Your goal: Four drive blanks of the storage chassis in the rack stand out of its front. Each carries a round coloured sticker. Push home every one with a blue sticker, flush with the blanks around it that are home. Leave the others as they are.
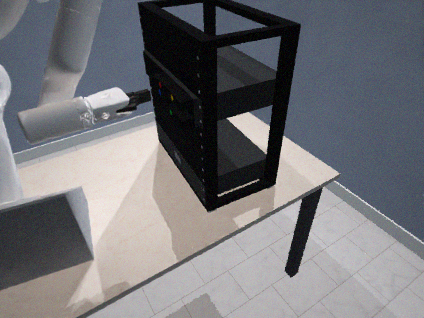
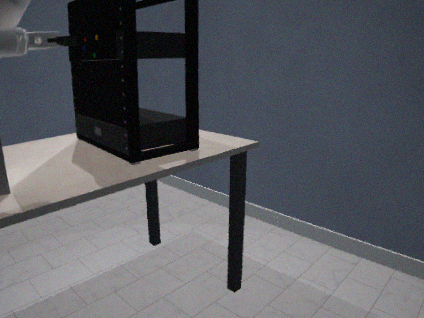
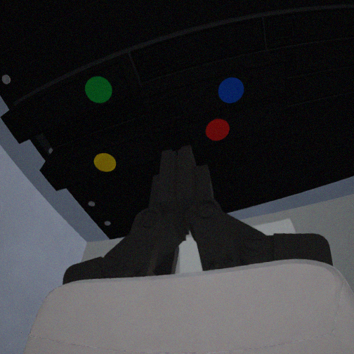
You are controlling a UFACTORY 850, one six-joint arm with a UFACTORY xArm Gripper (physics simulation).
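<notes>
The black storage chassis (image 1: pixel 187 91) (image 2: pixel 120 46) sits in the rack (image 1: pixel 283 100) (image 2: pixel 191 75). Its dark front carries a blue sticker (image 1: pixel 160 92) (image 2: pixel 84 48) (image 3: pixel 231 90), a red sticker (image 1: pixel 160 84) (image 2: pixel 85 39) (image 3: pixel 217 129), a yellow sticker (image 1: pixel 172 97) (image 2: pixel 96 37) (image 3: pixel 105 162) and a green sticker (image 1: pixel 170 112) (image 2: pixel 94 55) (image 3: pixel 98 89). The blanks' edges are too dark to tell how far each stands out. My gripper (image 1: pixel 149 95) (image 2: pixel 76 41) (image 3: pixel 182 166) is shut and empty, its tips close to the chassis front near the red and blue stickers. Contact cannot be told.
The rack stands on the table (image 1: pixel 125 185) (image 2: pixel 45 172). A lower unit (image 1: pixel 240 150) (image 2: pixel 162 127) sits at the rack's bottom. A grey box-like block (image 1: pixel 45 240) (image 2: pixel 2 175) stands on the table at the left. The wall is behind the rack.
</notes>
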